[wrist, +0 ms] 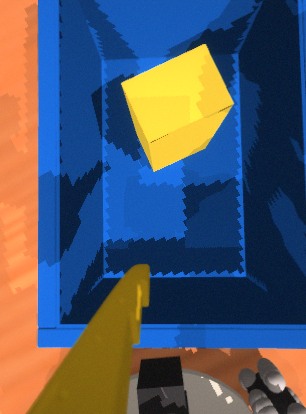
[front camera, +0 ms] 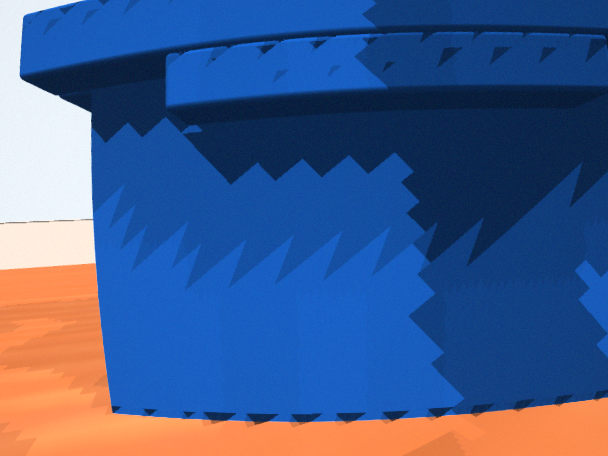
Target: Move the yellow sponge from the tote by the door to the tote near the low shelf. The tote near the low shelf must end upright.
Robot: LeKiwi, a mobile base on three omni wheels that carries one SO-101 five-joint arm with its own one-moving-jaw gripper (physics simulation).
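Places are measured from the arm's base along level axes (x ahead, y left, z up), in metres.
Pixels of known places: end effector, tool point: (wrist: 149, 279).
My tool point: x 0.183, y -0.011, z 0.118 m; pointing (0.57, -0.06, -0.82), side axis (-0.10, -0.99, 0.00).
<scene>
Ahead of a thing's pixels: the offset from my tool point to its top centre. Level surfaces: height alone.
A blue tote {dx +0.079, dy -0.024, dz -0.087 m} (front camera: 260, 340) (wrist: 48, 210) stands upright, very close in the front camera view, its rim running across the top. In the wrist view I look down into it. The yellow sponge {dx +0.107, dy -0.026, dz -0.095 m} (wrist: 172, 100) lies inside, in the far half of the tote. My gripper (wrist: 144, 280) is open and empty: one notched jaw shows and the moving jaw is out of the picture. The jaw's tip is drawn over the tote's near end, apart from the sponge. These views do not show which of the two totes this is; a second tote does not show.
The orange wood floor {dz -0.207 m} (front camera: 50, 350) (wrist: 17, 150) shows beside the tote. A pale wall (front camera: 45, 150) is behind at the left. My round grey base plate (wrist: 210, 395) and an omni wheel (wrist: 270, 375) are close to the tote's near rim.
</scene>
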